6 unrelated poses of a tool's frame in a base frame.
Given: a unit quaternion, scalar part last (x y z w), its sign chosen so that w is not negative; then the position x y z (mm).
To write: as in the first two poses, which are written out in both.
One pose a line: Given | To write
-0.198, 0.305, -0.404, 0.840, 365, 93, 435 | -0.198, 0.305, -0.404, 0.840, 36.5, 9.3, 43.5
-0.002, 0.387, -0.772, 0.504, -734, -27, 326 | -0.002, 0.387, -0.772, 0.504, -73.4, -2.7, 32.6
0.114, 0.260, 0.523, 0.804, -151, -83, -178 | 0.114, 0.260, 0.523, 0.804, -15.1, -8.3, -17.8
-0.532, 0.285, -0.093, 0.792, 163, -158, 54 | -0.532, 0.285, -0.093, 0.792, 16.3, -15.8, 5.4
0.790, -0.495, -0.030, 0.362, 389, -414, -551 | 0.790, -0.495, -0.030, 0.362, 38.9, -41.4, -55.1
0.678, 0.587, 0.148, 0.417, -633, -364, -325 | 0.678, 0.587, 0.148, 0.417, -63.3, -36.4, -32.5
